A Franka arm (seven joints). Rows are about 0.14 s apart.
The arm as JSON. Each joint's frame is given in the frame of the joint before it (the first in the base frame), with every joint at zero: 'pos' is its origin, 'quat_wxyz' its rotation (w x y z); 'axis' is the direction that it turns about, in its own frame. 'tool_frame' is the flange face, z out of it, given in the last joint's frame.
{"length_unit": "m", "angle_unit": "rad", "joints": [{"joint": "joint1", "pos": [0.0, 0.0, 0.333], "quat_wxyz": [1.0, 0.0, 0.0, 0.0], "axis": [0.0, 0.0, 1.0]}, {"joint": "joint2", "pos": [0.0, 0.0, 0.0], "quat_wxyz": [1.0, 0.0, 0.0, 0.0], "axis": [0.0, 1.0, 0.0]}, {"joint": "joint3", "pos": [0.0, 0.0, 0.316], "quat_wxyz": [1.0, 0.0, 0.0, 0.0], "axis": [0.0, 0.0, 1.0]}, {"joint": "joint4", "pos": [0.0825, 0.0, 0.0], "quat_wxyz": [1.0, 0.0, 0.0, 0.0], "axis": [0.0, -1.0, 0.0]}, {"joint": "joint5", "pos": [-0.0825, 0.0, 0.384], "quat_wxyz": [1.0, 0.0, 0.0, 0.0], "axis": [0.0, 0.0, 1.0]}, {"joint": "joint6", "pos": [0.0, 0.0, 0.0], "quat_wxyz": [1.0, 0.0, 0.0, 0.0], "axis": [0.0, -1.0, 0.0]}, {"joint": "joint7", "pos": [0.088, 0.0, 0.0], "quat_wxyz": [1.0, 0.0, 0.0, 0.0], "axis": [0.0, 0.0, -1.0]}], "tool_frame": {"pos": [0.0, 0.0, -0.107], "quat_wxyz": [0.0, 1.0, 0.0, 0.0]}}
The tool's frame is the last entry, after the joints.
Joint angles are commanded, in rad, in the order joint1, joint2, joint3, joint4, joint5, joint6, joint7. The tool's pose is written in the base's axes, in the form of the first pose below.
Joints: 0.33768 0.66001 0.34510 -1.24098 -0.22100 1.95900 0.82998
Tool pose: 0.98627 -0.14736 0.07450 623.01; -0.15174 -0.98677 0.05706 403.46; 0.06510 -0.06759 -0.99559 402.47; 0 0 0 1
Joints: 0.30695 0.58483 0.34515 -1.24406 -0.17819 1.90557 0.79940
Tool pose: 0.98443 -0.15732 0.07840 622.00; -0.16324 -0.98366 0.07592 381.34; 0.06518 -0.08754 -0.99403 449.52; 0 0 0 1
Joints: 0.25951 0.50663 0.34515 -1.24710 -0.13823 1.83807 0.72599
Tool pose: 0.98745 -0.13767 0.07739 621.24; -0.14413 -0.98589 0.08517 347.71; 0.06457 -0.09525 -0.99336 496.09; 0 0 0 1
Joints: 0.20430 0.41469 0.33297 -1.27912 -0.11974 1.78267 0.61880
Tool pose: 0.99170 -0.09297 0.08882 617.75; -0.09900 -0.99289 0.06609 303.35; 0.08205 -0.07433 -0.99385 536.51; 0 0 0 1
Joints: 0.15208 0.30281 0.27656 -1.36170 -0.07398 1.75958 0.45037
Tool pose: 0.99529 -0.02552 0.09349 612.29; -0.03035 -0.99826 0.05055 243.14; 0.09203 -0.05315 -0.99434 564.16; 0 0 0 1
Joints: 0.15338 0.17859 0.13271 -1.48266 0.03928 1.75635 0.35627
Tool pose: 0.99432 -0.07522 0.07532 600.22; -0.08167 -0.99290 0.08654 172.80; 0.06828 -0.09220 -0.99340 579.68; 0 0 0 1
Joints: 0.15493 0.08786 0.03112 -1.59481 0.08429 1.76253 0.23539
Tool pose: 0.99626 -0.05905 0.06304 585.46; -0.06510 -0.99298 0.09872 117.00; 0.05677 -0.10245 -0.99312 580.37; 0 0 0 1
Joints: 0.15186 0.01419 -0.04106 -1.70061 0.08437 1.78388 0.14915
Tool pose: 0.99691 -0.05053 0.06007 569.72; -0.05577 -0.99447 0.08897 70.82; 0.05524 -0.09205 -0.99422 573.97; 0 0 0 1
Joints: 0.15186 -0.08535 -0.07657 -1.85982 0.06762 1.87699 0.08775
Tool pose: 0.99496 -0.02565 0.09689 544.76; -0.03332 -0.99636 0.07844 44.87; 0.09452 -0.08127 -0.99220 560.64; 0 0 0 1
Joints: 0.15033 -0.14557 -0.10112 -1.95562 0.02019 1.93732 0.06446
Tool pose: 0.99206 -0.01851 0.12441 528.86; -0.02362 -0.99893 0.03967 24.79; 0.12354 -0.04229 -0.99144 551.43; 0 0 0 1
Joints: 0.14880 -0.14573 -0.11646 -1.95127 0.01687 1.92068 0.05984
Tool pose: 0.99317 -0.02985 0.11279 528.11; -0.03415 -0.99875 0.03641 15.22; 0.11156 -0.04002 -0.99295 551.85; 0 0 0 1
